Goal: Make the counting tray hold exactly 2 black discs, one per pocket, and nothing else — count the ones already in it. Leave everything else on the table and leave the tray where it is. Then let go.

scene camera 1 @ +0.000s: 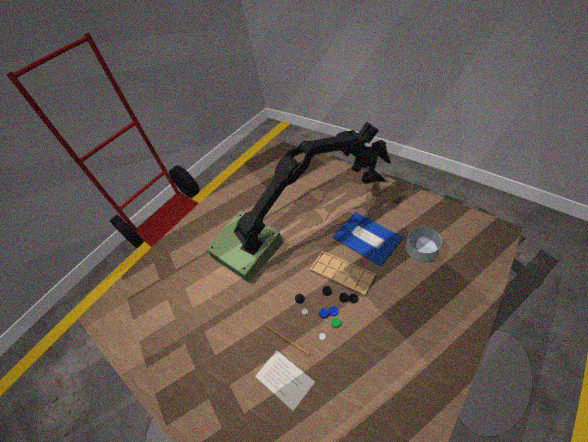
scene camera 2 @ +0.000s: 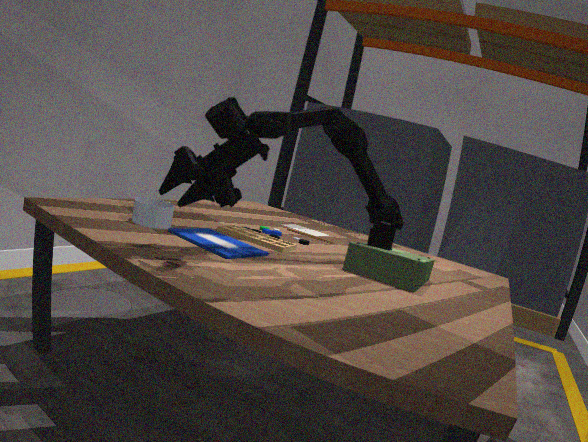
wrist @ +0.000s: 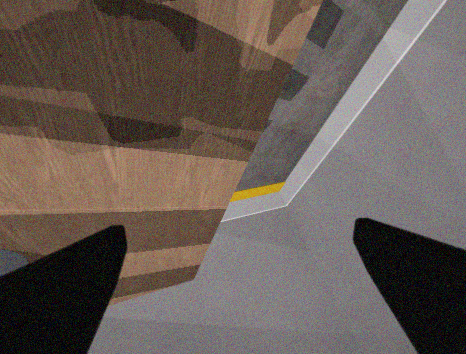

The gripper (scene camera 2: 169, 199) is open, with nothing in its grasp. The table carries a tan counting tray (scene camera 1: 355, 278).
The tan counting tray shows as well in scene camera 2 (scene camera 2: 258, 238). The gripper is seen too in scene camera 1 (scene camera 1: 387, 172) and in the wrist view (wrist: 242, 232). The wrist view does not show the tan counting tray: it is out of frame.
